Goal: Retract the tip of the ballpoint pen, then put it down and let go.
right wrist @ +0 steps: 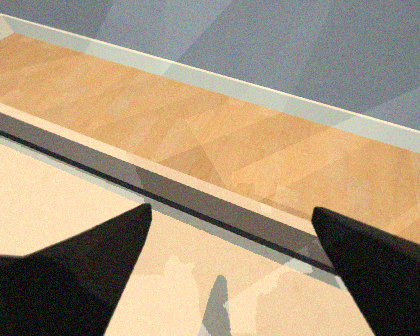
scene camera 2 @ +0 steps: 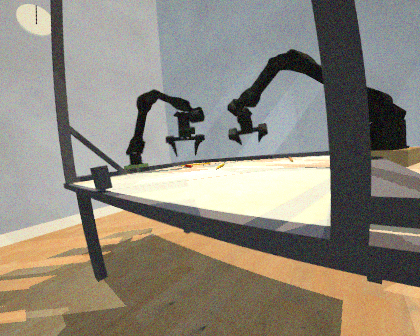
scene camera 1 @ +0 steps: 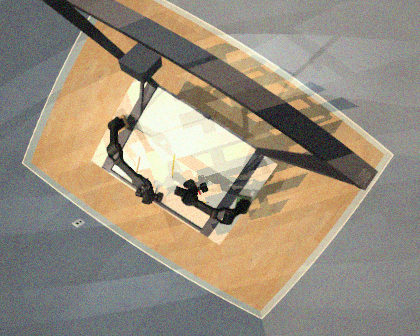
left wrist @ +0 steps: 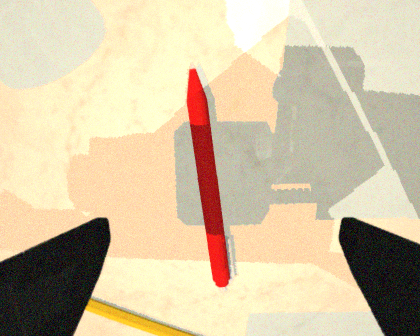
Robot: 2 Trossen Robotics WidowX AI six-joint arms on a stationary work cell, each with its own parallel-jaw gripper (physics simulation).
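Frame: origin at the left arm's base, x right, y ahead, z up, level; centimetres.
Seen in the pictures: left gripper, fingertip midpoint: [scene camera 2: 186, 156] [scene camera 1: 195, 188] [left wrist: 225, 229]; right gripper, fingertip midpoint: [right wrist: 231, 212] [scene camera 2: 250, 143]; left arm's base at its link origin: [scene camera 2: 136, 164] [scene camera 1: 243, 203]; right arm's base at its link origin: [scene camera 2: 387, 149] [scene camera 1: 120, 123].
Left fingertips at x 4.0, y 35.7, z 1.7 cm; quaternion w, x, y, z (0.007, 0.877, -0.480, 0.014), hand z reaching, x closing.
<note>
Offsets run from my left fingertips to a thing's top centre.
The red ballpoint pen @[dx -0.7, dy +0.0, dz -4.3 cm] [scene camera 1: 199, 192] [scene camera 2: 188, 165] [left wrist: 206, 175] lies on the white table top. In the left wrist view its tapered end points up the picture, with a small pale bit at the tip, and a thin grey clip runs beside its blunt end. My left gripper [scene camera 1: 197, 186] [scene camera 2: 186, 154] [left wrist: 225, 229] is open above the pen, with its fingers on either side of the pen's blunt part in the left wrist view and not touching it. My right gripper [scene camera 2: 250, 142] [right wrist: 231, 212] is open and empty, high above the table's edge; the pen does not show in its wrist view.
A thin yellow stick @[dx -11.3, dy -1.5, dz -4.9 cm] [left wrist: 135, 319] lies beyond the pen's blunt end. A long yellow stick @[dx +11.3, dy +20.0, dz -4.7 cm] [scene camera 1: 173, 165] and an orange one @[dx +3.5, dy +47.1, dz -4.9 cm] [scene camera 1: 139, 162] [scene camera 2: 290, 159] lie farther off. A dark frame rail [right wrist: 180, 192] borders the table near my right gripper.
</note>
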